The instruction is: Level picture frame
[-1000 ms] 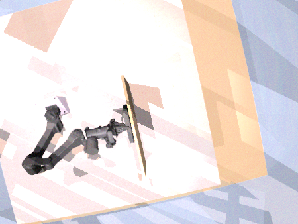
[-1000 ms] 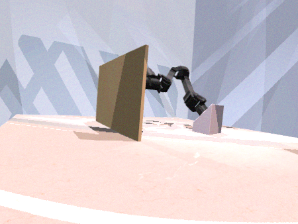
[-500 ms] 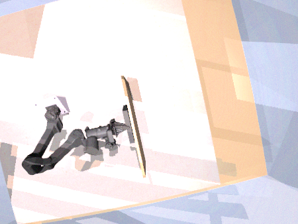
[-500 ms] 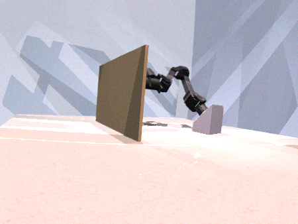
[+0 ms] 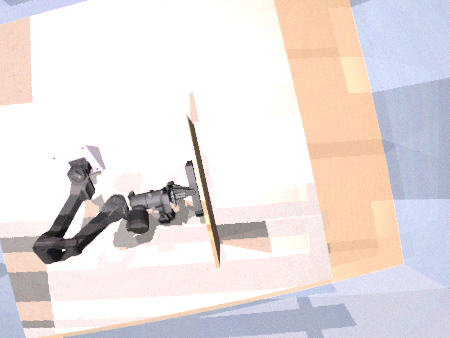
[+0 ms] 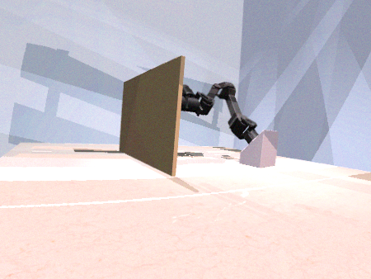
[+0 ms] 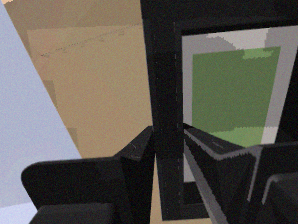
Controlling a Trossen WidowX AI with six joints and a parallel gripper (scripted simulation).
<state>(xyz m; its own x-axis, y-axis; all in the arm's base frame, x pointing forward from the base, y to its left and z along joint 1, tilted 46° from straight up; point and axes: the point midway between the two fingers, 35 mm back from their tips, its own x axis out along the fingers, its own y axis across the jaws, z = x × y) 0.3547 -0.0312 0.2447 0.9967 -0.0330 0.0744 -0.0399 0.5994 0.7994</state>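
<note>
Now: the picture frame 5 cm below my gripper tip and 1 cm to the left of it. Round my gripper tip: tan wall panel 6 cm below, 2 cm ahead.
</note>
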